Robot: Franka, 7 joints.
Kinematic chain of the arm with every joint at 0, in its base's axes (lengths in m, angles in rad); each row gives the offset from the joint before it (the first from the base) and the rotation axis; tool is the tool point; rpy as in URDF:
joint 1: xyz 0 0 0.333 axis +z
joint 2: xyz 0 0 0 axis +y
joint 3: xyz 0 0 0.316 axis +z
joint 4: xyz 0.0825 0 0 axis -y
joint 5: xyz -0.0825 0 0.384 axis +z
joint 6: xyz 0 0 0 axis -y
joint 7: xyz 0.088 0 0 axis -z
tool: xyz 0 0 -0.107 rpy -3.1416 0 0
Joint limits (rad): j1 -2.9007..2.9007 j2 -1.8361..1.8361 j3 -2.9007..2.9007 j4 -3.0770..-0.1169 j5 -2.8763..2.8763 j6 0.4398..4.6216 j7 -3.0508..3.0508
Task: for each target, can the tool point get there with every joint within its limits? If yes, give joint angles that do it. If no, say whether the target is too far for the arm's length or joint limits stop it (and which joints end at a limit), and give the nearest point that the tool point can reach.
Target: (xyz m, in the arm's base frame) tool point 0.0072 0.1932 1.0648
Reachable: yes | joints 1.7069 -0.0572 0.4132 -0.3544 1.9669 3.7682 -1.9397
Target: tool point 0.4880 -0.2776 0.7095
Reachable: yes | joints -1.8387 0.8085 1.7077 -1.7628 2.0517 1.4919 1.7940
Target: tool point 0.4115 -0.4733 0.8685
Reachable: yes | joints -0.2682 0.6177 -1.1774 -0.6414 -0.4407 1.9913 1.1981
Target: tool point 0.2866 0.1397 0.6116
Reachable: yes | joints -0.2452 -1.1212 0.5509 -2.6400 1.0744 2.5528 1.9217
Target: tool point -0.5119 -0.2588 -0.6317
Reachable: no: too far | nearest point -0.4142 -0.2094 -0.3291 | short by 0.322 m
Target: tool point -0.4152 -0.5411 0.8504
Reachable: yes | joints -1.9953 0.8274 -1.1128 -0.4099 0.1566 2.7954 1.4733
